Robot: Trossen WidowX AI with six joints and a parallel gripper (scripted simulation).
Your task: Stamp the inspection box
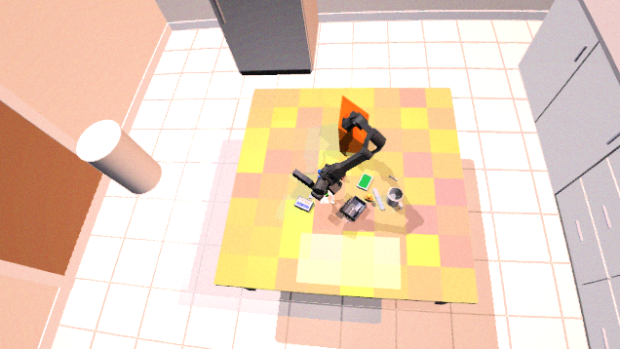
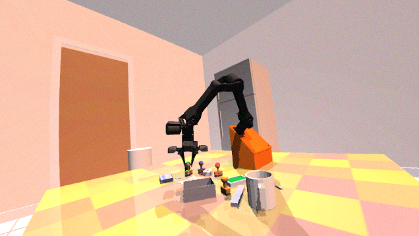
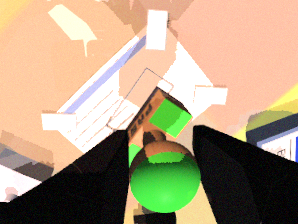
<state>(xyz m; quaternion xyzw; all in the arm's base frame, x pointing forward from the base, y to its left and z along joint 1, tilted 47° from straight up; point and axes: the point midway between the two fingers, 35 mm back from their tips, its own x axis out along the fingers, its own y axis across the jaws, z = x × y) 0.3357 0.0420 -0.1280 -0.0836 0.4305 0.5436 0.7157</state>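
Right now the white card is 1 cm behind my gripper tip, 1 cm to the right of it and 7 cm below it. From my gripper tip the other things lie so: blue-white box 6 cm ahead, 12 cm to the right, 5 cm below; blue-knobbed stamp 12 cm behind, 6 cm to the right, 5 cm below; green-knobbed PASS stamp 1 cm behind, 1 cm to the right, 2 cm below.
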